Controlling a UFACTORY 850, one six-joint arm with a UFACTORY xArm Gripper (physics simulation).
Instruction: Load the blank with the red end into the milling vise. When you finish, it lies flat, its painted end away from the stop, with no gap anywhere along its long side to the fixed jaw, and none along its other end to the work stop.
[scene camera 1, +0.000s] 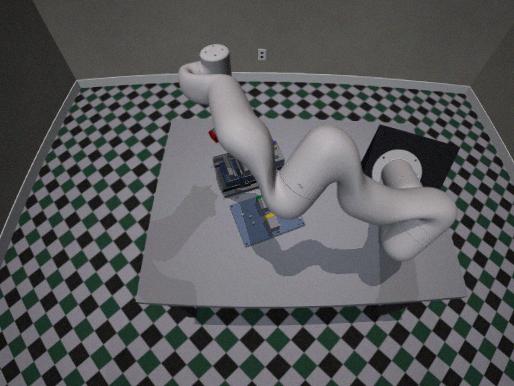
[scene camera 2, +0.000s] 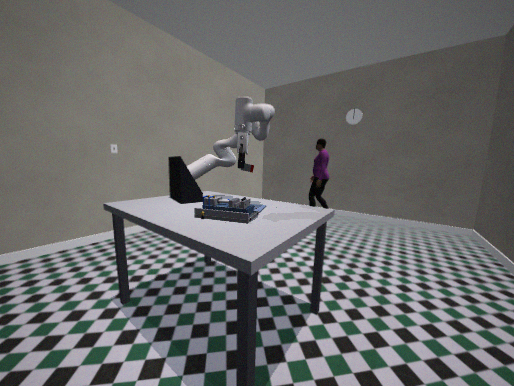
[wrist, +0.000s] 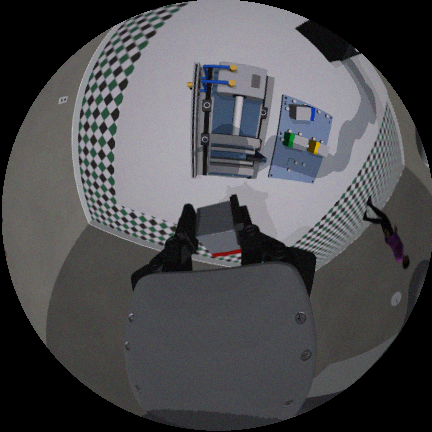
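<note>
My gripper (scene camera 2: 241, 162) (wrist: 213, 209) is shut on the grey blank with the red end (scene camera 1: 213, 135) (scene camera 2: 247, 168) (wrist: 218, 228). It holds the blank high above the table. In scene camera 2 the red end points right; in the wrist view it faces the gripper's palm. In scene camera 1 the arm hides the gripper and most of the blank. The milling vise (scene camera 1: 241, 190) (scene camera 2: 225, 215) (wrist: 196, 120) lies below, apart from the blank. Its moving jaw (wrist: 231, 140) stands apart from the fixed jaw (wrist: 230, 170), with a dark pointed piece (wrist: 257, 157), perhaps the work stop, at one side.
A blue plate (scene camera 1: 252, 234) (wrist: 305, 169) beside the vise bears blanks with green (wrist: 289, 139), yellow (scene camera 1: 272, 223) (wrist: 314, 146) and blue (wrist: 313, 114) ends. Blue hoses (wrist: 217, 82) rise on the vise's cylinder end. The black arm mount (scene camera 1: 435, 150) (scene camera 2: 182, 182) stands farther off. A person (scene camera 2: 321, 167) stands beyond the table.
</note>
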